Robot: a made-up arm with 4 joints.
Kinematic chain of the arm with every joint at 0, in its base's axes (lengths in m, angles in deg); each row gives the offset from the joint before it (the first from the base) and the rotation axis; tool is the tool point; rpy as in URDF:
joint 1: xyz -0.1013 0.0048 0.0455 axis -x
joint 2: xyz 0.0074 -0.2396 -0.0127 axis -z
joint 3: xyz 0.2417 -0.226 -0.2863 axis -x
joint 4: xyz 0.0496 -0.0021 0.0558 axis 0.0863 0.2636 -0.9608
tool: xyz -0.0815 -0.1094 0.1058 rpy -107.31 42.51 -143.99
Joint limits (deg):
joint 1: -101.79..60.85
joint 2: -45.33..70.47
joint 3: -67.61..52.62
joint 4: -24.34..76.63
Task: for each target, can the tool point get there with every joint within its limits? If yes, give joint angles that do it. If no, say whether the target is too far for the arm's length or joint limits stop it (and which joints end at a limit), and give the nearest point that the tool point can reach.
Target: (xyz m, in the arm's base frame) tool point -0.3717 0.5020 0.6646
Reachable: no: joint limits stop it (at a limit: joint 1, joint 2, joint 4) | nearest point -0.2538 -0.3288 0.4274 | short by 0.872 m
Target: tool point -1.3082 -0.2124 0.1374
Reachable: no: too far | nearest point -0.4158 -0.5446 0.2780 | short by 0.963 m
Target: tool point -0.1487 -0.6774 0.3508
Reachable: yes | joints 44.20 33.21 -43.50 1.82
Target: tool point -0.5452 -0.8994 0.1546
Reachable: no: too far | nearest point -0.4066 -0.7063 0.1313 | short by 0.239 m
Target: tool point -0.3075 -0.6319 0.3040
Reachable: yes | joints 42.30 54.27 -38.32 4.26
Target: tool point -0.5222 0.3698 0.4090
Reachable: no: joint limits stop it (at a limit: joint 1, joint 2) | nearest point -0.2768 -0.3353 0.4318 | short by 0.747 m
